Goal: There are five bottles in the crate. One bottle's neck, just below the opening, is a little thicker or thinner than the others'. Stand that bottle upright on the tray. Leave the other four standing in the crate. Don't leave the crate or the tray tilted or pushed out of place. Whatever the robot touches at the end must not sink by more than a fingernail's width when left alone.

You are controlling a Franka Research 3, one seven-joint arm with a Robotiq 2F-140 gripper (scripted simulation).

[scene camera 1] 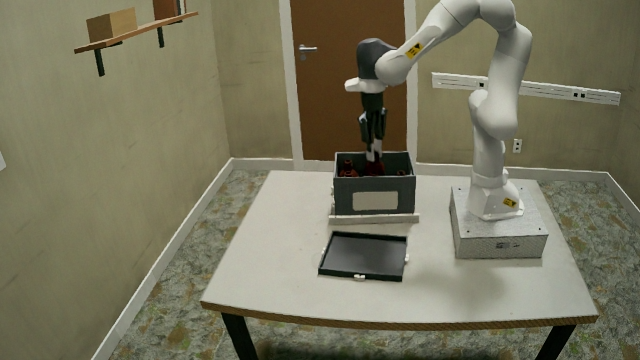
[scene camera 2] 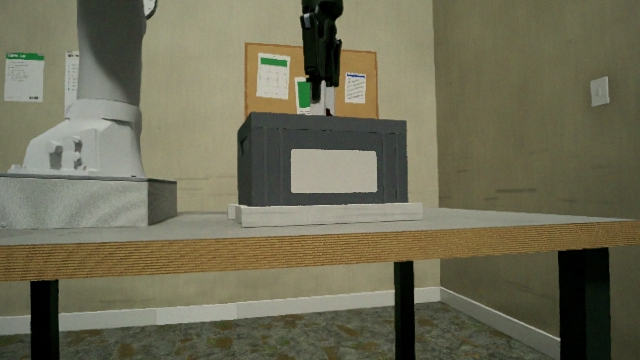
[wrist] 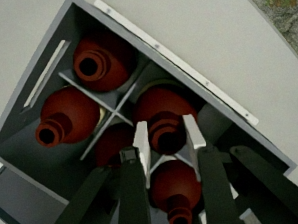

A dark grey crate shows in scene camera 1, in scene camera 2 (293, 159) and in the wrist view. The same spot on the dark grey crate: (wrist: 59, 171) is (scene camera 1: 357, 186).
